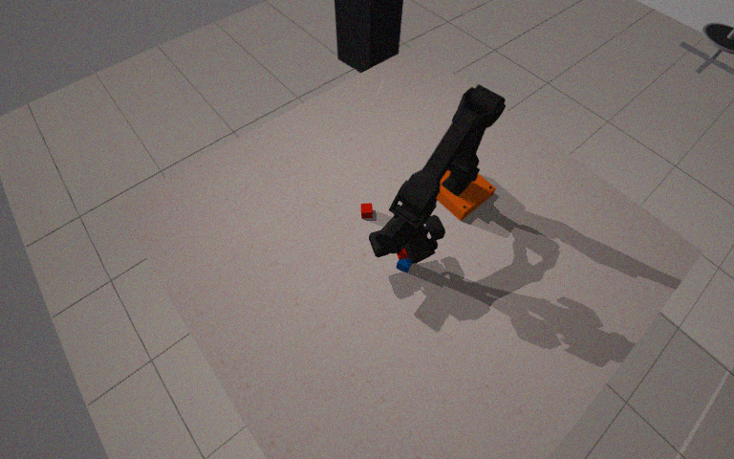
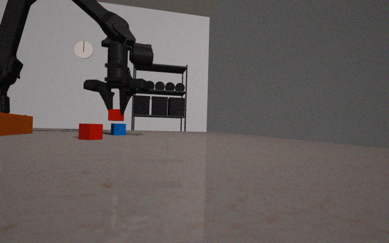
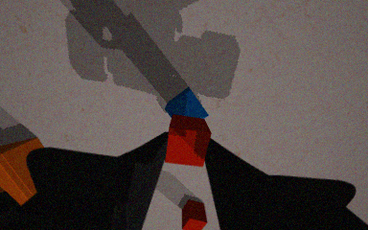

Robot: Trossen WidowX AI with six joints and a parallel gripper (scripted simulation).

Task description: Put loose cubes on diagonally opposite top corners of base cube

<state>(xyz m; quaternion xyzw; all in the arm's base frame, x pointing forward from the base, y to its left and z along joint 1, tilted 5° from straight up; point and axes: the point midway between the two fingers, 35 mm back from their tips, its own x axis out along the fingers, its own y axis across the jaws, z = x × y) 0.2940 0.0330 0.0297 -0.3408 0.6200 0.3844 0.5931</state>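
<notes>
Now: the blue cube 1 cm ahead of my gripper tip, 2 cm to the left of it and 5 cm below it.
</notes>
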